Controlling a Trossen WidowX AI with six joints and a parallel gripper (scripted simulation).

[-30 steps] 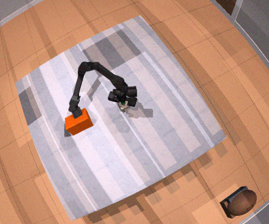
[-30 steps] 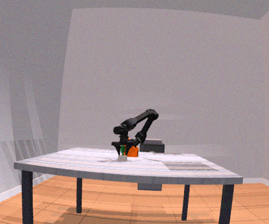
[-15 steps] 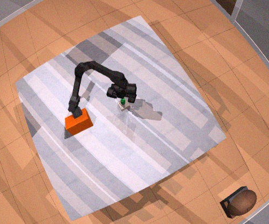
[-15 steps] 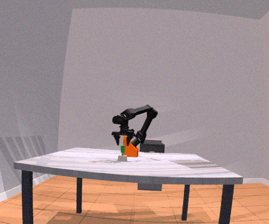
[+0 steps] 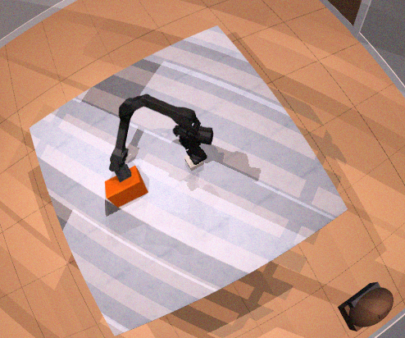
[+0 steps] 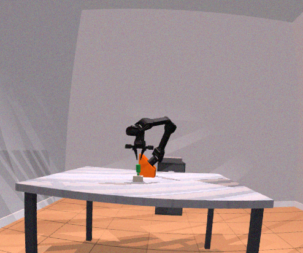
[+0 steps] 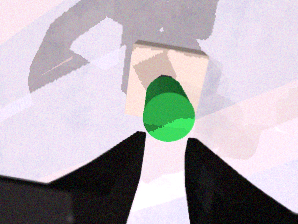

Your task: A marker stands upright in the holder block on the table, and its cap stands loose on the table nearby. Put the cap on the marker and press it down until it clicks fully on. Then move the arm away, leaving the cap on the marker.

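Now: the green marker cap 50 mm below my gripper tip. The rest, counted from my gripper tip: holder block (120 mm below).
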